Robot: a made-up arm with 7 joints. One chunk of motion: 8 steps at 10 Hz.
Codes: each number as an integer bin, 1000 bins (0 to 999) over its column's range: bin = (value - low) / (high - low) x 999, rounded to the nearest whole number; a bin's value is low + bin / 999 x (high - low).
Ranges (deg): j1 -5..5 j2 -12..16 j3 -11..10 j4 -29..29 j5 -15..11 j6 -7..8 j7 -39..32
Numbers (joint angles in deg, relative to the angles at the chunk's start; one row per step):
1: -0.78 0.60 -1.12 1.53 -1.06 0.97 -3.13
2: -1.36 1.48 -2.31 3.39 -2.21 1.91 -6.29
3: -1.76 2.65 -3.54 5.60 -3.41 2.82 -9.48
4: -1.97 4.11 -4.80 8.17 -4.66 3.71 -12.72
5: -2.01 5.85 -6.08 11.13 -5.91 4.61 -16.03
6: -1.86 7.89 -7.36 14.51 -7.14 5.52 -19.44
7: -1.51 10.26 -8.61 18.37 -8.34 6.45 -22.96
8: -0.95 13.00 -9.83 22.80 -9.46 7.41 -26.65
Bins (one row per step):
1: 422 450 470 526 536 531 505
2: 364 481 413 558 491 593 460
3: 324 523 355 596 445 654 415
4: 303 575 295 640 397 713 370
5: 299 637 234 691 349 773 323
6: 314 710 173 749 302 834 275
7: 349 794 114 816 256 896 226
8: 405 892 56 892 213 960 174

